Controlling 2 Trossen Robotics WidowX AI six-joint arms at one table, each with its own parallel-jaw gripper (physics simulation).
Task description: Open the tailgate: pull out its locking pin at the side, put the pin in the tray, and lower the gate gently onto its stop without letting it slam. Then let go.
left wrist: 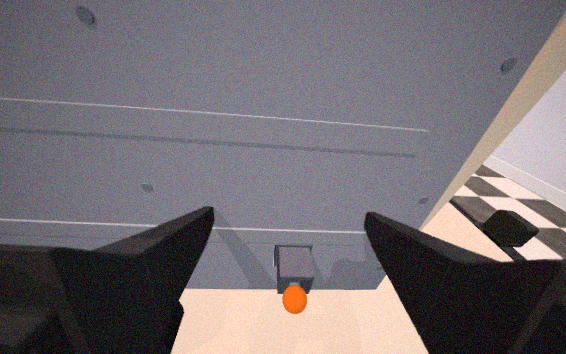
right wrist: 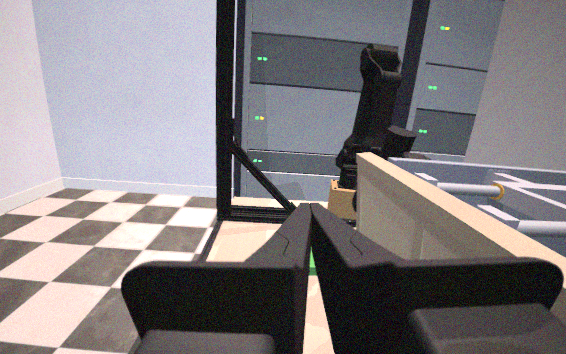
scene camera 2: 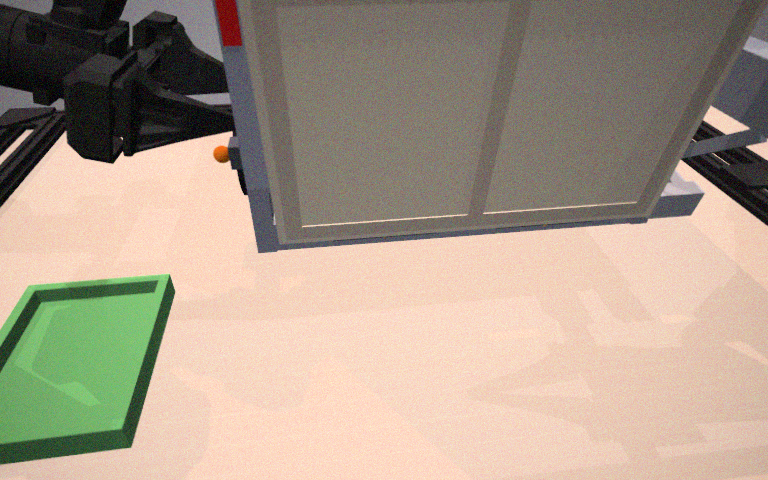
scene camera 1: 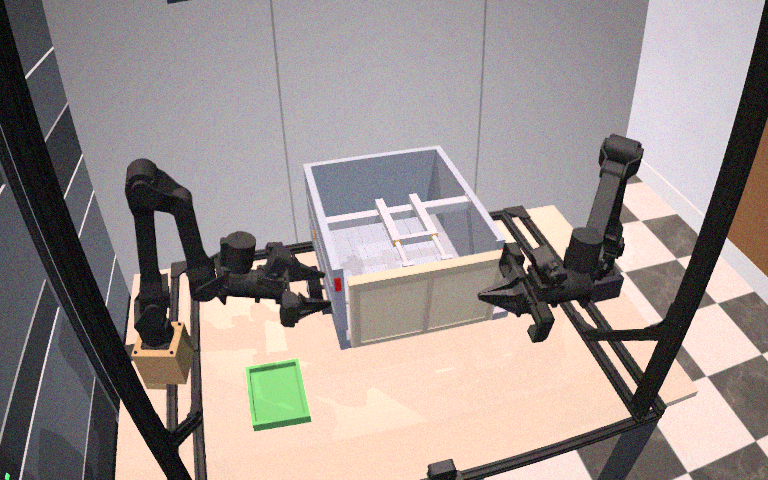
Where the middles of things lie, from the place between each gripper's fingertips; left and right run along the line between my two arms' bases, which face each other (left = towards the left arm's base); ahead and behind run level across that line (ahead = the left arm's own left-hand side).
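The grey truck bed (scene camera 1: 358,207) is here, and my right gripper is 50 mm to the right of it, 150 mm above it and 350 mm short of it.
My left hand is 2 cm above the grey truck bed, 11 cm short of it and 17 cm to the left of it. Going by its middle, the grey truck bed is nearer to my left hand than to my right gripper.
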